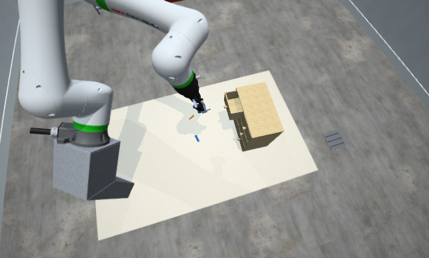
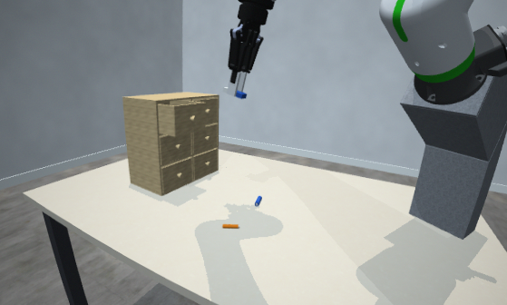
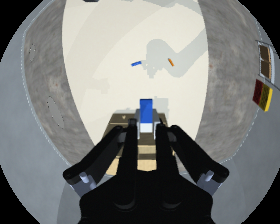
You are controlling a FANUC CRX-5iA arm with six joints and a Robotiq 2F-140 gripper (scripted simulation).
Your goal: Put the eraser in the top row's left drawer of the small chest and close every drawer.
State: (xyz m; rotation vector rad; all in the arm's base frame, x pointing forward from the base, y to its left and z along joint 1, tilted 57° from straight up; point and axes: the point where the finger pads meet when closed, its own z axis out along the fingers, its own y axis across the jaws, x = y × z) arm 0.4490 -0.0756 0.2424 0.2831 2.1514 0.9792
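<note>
My hand is 20 mm above the eraser and 10 mm short of it. Also, from my hand: blue cylinder (350 mm below, 60 mm behind, 50 mm to the right); orange stick (360 mm below, 110 mm to the left, 90 mm behind).
</note>
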